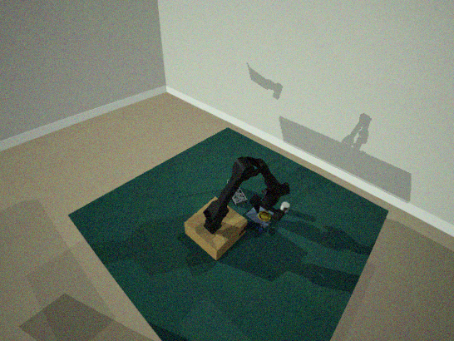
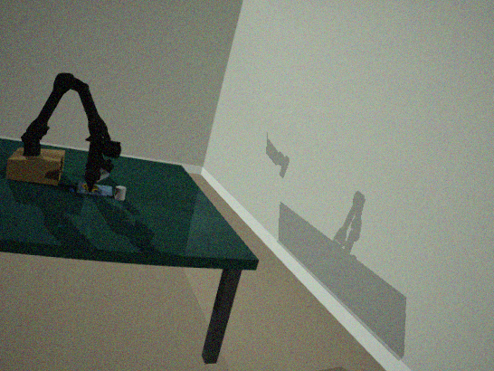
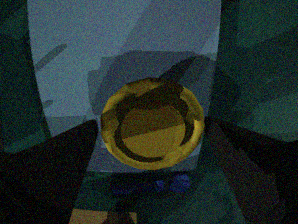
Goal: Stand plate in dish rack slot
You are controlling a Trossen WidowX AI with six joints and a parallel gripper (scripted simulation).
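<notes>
Right now my gripper tip is 20 mm to the right of the pale blue mat, 20 mm short of it and 10 mm above it. The rest, counted from my gripper tip: yellow plate 10 mm above; then grey dish rack 220 mm to the left, 10 mm ahead, 10 mm above; then white cup 130 mm ahead, 50 mm to the right, 20 mm above.
</notes>
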